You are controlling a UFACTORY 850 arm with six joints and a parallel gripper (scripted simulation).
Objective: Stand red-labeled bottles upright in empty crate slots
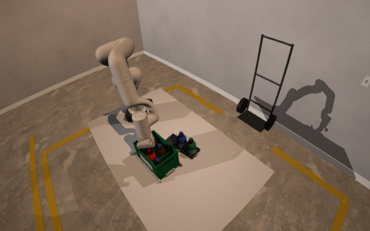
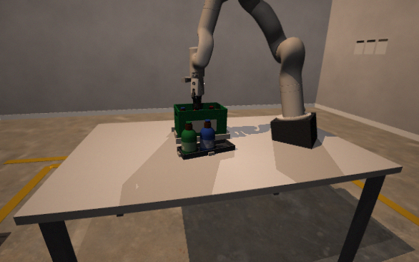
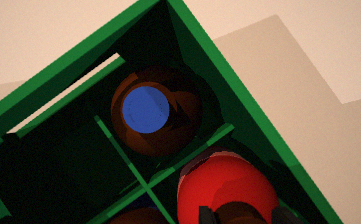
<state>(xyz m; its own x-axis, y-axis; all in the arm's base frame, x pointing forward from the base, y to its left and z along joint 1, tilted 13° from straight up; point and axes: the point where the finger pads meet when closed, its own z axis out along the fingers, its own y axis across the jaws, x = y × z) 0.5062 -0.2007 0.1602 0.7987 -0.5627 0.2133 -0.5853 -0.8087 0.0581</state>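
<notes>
The red-labeled bottle lies 70 mm below my hand. Also, from my hand: green crate (50 mm to the left, 100 mm below); brown bottle (90 mm to the left, 90 mm below); blue-labeled bottle (10 mm ahead, 270 mm to the left, 100 mm below).
</notes>
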